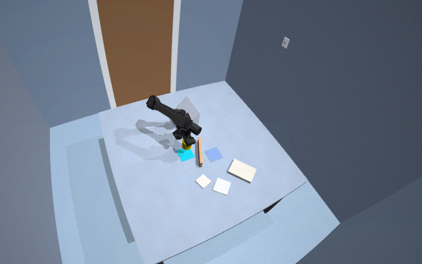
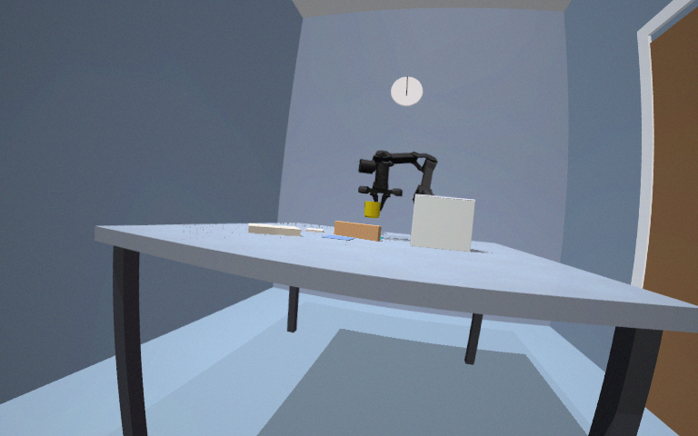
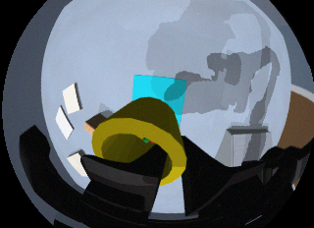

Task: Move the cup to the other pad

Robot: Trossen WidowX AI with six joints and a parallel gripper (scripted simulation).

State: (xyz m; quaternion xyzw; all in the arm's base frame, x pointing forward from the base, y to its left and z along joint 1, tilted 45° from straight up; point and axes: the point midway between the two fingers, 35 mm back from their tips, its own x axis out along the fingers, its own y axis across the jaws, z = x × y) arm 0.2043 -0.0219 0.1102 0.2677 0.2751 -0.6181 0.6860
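Right now my gripper tip is 130 mm above the cyan pad and 30 mm short of it. From my gripper tip the other things lie so: yellow cup 20 mm ahead; wooden bar 100 mm below, 90 mm to the left, 70 mm ahead; green marble 30 mm ahead, 20 mm to the left, 20 mm below.
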